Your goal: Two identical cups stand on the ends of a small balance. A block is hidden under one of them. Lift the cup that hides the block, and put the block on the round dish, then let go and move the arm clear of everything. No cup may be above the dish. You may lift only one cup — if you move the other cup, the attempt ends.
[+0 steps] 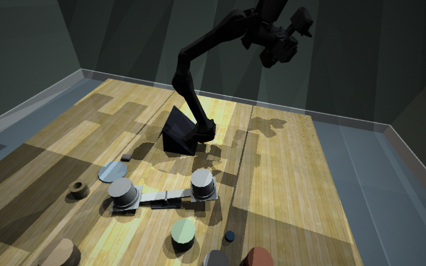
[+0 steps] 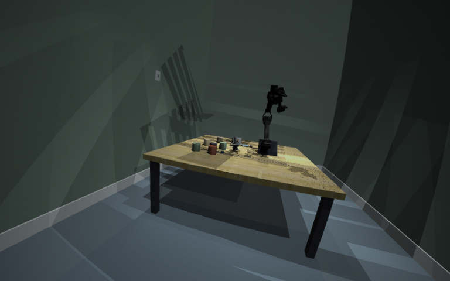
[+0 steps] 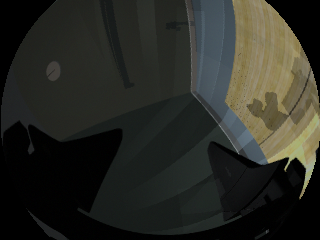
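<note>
Right now my gripper tip is 44 cm short of the teal block, 46 cm to the left of it and 43 cm above it. Round my gripper tip: blue disc: 46 cm ahead, 9 cm to the right, 47 cm below; red cylinder: 51 cm ahead, 1 cm to the right, 44 cm below; pale round dish: 34 cm ahead, 57 cm to the right, 47 cm below.
</note>
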